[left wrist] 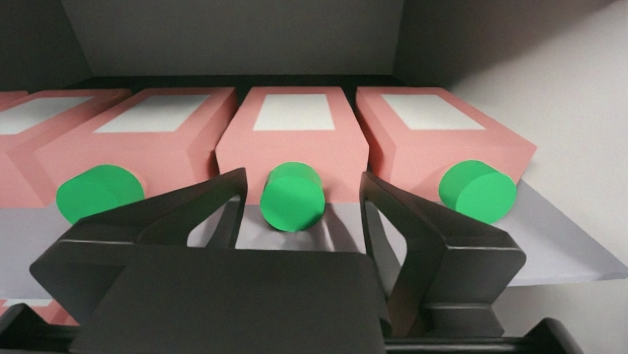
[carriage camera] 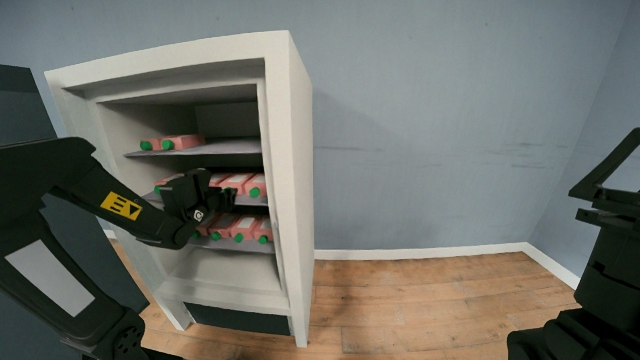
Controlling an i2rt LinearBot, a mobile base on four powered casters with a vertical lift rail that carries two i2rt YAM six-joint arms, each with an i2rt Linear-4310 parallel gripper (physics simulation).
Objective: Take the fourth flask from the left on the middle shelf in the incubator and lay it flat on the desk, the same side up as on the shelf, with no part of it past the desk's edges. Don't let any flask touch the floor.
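Frame: origin at the left arm's base, x left, y ahead, z down, level; centimetres.
Seen in the pictures: left gripper, between the fingertips: (left wrist: 303, 179) (carriage camera: 229, 188).
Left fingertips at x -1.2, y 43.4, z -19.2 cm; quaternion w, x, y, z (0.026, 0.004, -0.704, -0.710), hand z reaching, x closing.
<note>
A point is followed by its place in that frame.
Pink flasks with green caps and white labels lie in a row on the middle shelf (carriage camera: 256, 201) {x -11.9, y 40.4, z -16.4 cm} (left wrist: 555, 250) {x -14.5, y 40.6, z -16.4 cm} of the incubator (carriage camera: 300, 150) {x -26.5, y 43.4, z -32.4 cm}. The second flask from the right (carriage camera: 237, 182) {x -2.6, y 46.8, z -20.3 cm} (left wrist: 295, 145) {x -0.7, y 45.2, z -20.3 cm} is centred in the left wrist view, cap towards the camera. My left gripper (carriage camera: 232, 198) {x -1.2, y 43.4, z -19.3 cm} (left wrist: 303, 179) {x -1.2, y 43.4, z -19.3 cm} is partly open and holds nothing; its fingers stand on either side of that flask's green cap (left wrist: 292, 197) {x -0.6, y 42.2, z -19.0 cm}, apart from it. In the carriage camera the left arm hides part of the row. My right gripper (carriage camera: 631, 150) is open at the right edge, away from the incubator. The desk does not show.
Neighbouring flasks (left wrist: 145, 135) {x 8.3, y 46.7, z -20.3 cm} (left wrist: 440, 130) {x -9.9, y 47.1, z -20.3 cm} lie close on both sides of the centred one. Two flasks (carriage camera: 181, 142) {x 15.4, y 45.0, z -35.4 cm} lie on the upper shelf (carriage camera: 232, 146) {x -2.4, y 47.7, z -33.1 cm}, and several lie on the lower shelf (carriage camera: 225, 244) {x 4.6, y 41.0, z 3.7 cm}. The incubator's side wall (left wrist: 565, 115) {x -17.5, y 46.7, z -21.5 cm} rises at the right. The dark door (carriage camera: 20, 115) {x 37.6, y 20.5, z -46.8 cm} stands open at the left.
</note>
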